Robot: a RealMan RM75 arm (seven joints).
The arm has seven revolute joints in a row. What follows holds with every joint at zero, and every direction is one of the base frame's.
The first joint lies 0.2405 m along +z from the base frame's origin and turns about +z.
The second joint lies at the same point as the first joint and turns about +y.
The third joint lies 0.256 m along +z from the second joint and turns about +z.
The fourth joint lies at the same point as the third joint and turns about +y.
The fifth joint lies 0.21 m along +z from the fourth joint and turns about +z.
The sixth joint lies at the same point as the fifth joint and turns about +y.
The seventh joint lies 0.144 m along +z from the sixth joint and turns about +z.
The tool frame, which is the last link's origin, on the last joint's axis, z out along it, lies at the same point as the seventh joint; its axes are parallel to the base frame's.
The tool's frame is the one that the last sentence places.
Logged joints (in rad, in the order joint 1, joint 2, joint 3, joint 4, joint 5, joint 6, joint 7), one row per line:
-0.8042 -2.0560 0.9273 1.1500 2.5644 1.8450 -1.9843
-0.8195 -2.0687 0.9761 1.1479 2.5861 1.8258 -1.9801
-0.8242 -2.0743 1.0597 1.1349 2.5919 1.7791 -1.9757
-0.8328 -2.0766 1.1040 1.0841 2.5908 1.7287 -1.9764
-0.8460 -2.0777 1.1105 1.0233 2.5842 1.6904 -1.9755
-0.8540 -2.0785 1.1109 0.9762 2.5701 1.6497 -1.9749
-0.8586 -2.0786 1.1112 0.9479 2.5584 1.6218 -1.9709
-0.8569 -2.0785 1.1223 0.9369 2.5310 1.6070 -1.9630
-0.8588 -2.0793 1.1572 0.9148 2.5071 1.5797 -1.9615
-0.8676 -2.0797 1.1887 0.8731 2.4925 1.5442 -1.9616
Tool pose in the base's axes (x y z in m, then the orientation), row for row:
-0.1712 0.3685 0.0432 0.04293 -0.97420 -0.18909 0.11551
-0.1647 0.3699 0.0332 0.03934 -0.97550 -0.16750 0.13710
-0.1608 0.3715 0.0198 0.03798 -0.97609 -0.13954 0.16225
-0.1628 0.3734 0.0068 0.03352 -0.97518 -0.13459 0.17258
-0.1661 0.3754 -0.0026 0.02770 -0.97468 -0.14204 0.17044
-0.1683 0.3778 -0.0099 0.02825 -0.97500 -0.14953 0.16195
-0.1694 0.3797 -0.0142 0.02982 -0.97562 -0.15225 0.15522
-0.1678 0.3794 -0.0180 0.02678 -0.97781 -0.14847 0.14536
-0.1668 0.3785 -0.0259 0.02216 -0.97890 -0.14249 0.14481
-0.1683 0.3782 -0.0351 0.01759 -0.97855 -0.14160 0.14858
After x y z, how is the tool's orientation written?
As a quaternion, w x y z.
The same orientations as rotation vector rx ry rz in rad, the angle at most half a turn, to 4 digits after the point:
-2.9796 -0.5783 0.3533
-2.9902 -0.5134 0.4202
-2.9945 -0.4281 0.4978
-2.9999 -0.4140 0.5309
-3.0092 -0.4385 0.5262
-3.0091 -0.4615 0.4998
-3.0081 -0.4694 0.4786
-3.0206 -0.4586 0.4490
-3.0326 -0.4414 0.4486
-3.0403 -0.4399 0.4616

